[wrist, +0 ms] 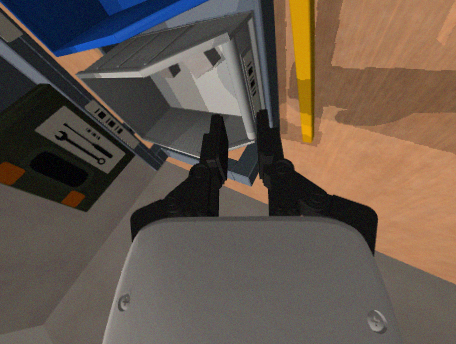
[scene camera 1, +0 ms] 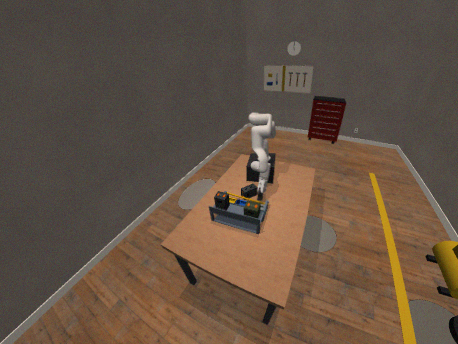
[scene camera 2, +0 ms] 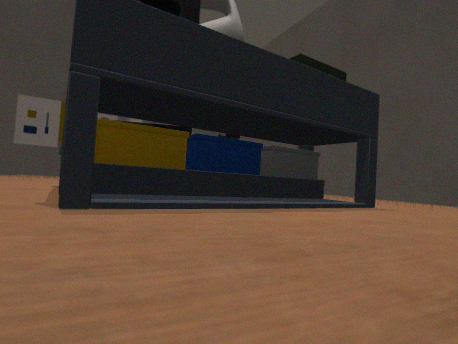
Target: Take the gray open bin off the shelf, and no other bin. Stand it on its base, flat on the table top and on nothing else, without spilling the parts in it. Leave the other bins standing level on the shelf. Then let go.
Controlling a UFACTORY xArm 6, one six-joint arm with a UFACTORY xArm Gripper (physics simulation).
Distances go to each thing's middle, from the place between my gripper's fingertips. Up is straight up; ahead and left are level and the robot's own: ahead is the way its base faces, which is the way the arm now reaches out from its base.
Right now the gray open bin point(wrist: 175, 113) is 9 cm ahead of my hand, 1 cm to the left of it and 3 cm below it. Also, from my hand: blue bin point(scene camera 2: 204, 152) (10 cm ahead, 11 cm to the right, 3 cm below); then yellow bin point(scene camera 2: 116, 142) (11 cm ahead, 22 cm to the right, 3 cm below).
